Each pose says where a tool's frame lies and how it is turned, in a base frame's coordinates. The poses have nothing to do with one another.
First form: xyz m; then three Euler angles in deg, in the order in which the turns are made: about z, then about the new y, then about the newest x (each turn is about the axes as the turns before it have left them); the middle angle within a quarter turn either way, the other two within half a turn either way.
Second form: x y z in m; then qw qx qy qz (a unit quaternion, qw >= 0). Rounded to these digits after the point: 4 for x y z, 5 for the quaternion.
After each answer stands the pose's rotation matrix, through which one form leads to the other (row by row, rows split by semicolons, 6 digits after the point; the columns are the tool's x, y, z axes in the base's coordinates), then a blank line. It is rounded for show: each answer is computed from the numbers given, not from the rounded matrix.
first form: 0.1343 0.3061 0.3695 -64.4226 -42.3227 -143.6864
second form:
0.1343 0.3061 0.3695 0.06303 -0.80971 0.37717 -0.44513
0.319206 -0.554677 0.768401; -0.666909 -0.707542 -0.233701; 0.673305 -0.437855 -0.595771

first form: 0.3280 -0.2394 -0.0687 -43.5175 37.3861 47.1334
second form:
0.3280 -0.2394 -0.0687 0.75888 0.46064 0.13244 -0.44087
0.576188 0.791153 -0.205146; -0.547116 0.186889 -0.815927; -0.607183 0.582366 0.540536

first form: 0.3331 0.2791 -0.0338 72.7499 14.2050 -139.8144
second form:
0.3331 0.2791 -0.0338 0.20561 -0.77554 -0.51850 0.29567
0.287476 0.682639 -0.671834; 0.925819 -0.377767 0.012312; -0.245392 -0.625536 -0.740599

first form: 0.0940 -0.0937 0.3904 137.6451 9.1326 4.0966
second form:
0.0940 -0.0937 0.3904 0.36253 -0.06132 0.06196 0.92788
-0.729618 -0.680379 -0.068863; 0.665181 -0.729459 0.159452; -0.158720 0.070533 0.984801

